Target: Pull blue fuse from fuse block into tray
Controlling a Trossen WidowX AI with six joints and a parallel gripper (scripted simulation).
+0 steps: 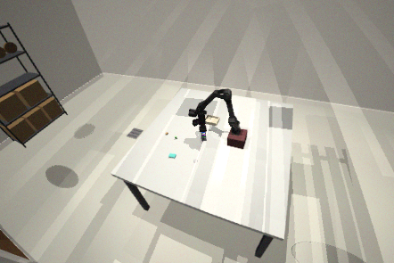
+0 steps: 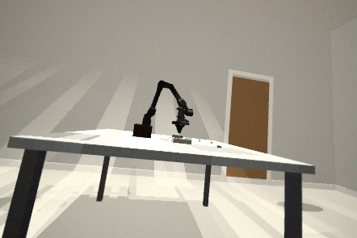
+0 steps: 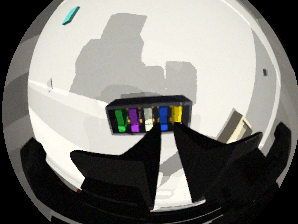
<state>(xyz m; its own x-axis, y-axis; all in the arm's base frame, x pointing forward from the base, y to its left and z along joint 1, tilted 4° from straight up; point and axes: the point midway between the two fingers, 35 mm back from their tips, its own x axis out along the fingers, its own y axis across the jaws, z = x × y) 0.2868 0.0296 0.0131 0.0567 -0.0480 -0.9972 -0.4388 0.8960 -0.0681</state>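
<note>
My gripper tip is now 4 cm above the blue fuse. Also, from my gripper tip: tan tray: 1 cm behind, 20 cm to the right, 6 cm below.
</note>
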